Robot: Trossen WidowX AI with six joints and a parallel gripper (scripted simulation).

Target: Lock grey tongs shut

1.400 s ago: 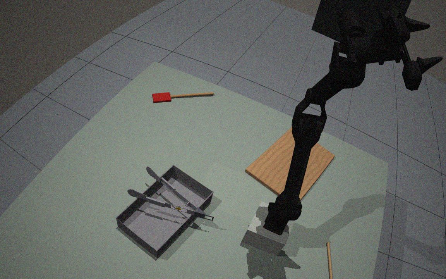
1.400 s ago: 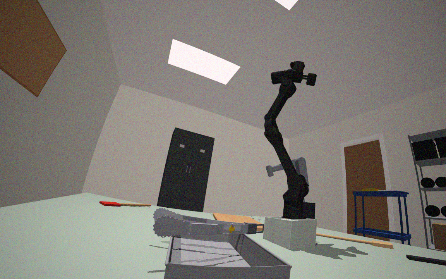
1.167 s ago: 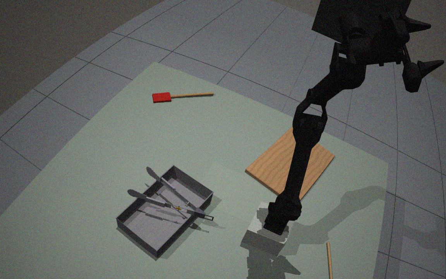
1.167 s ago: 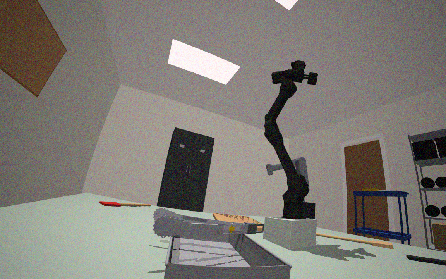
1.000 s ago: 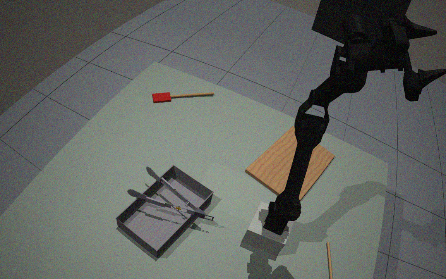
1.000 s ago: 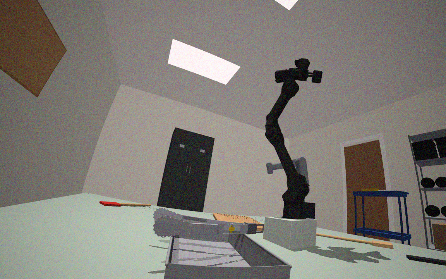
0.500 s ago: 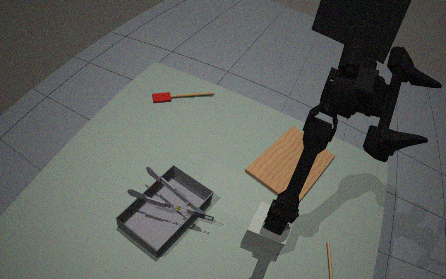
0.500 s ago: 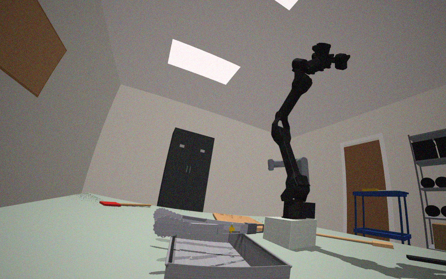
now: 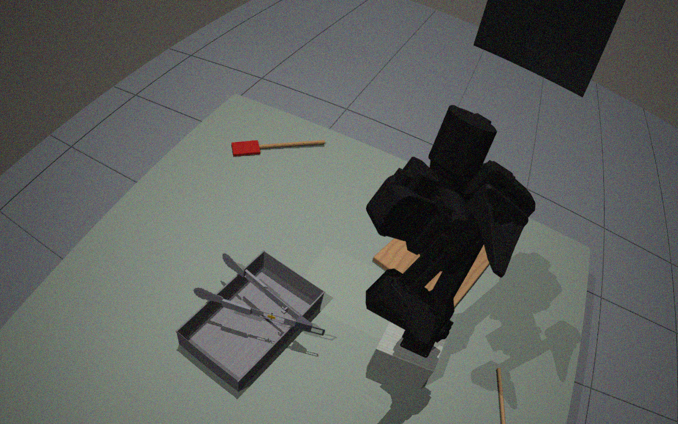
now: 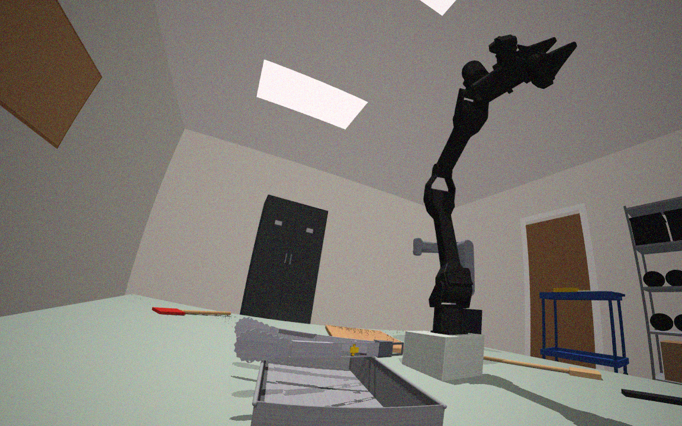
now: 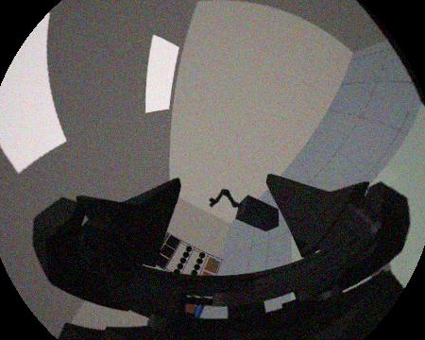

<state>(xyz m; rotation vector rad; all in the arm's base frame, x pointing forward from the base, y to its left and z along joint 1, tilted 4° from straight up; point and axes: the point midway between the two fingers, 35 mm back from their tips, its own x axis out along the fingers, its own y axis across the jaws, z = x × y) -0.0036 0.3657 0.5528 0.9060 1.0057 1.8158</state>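
The grey roasting tin lies 340 mm ahead of my gripper tip, 250 mm to the right of it and 640 mm below it. From my gripper tip the other things lie so: red spatula: 630 mm ahead, 780 mm to the right, 660 mm below; wooden board: 40 mm ahead, 730 mm to the right, 660 mm below.
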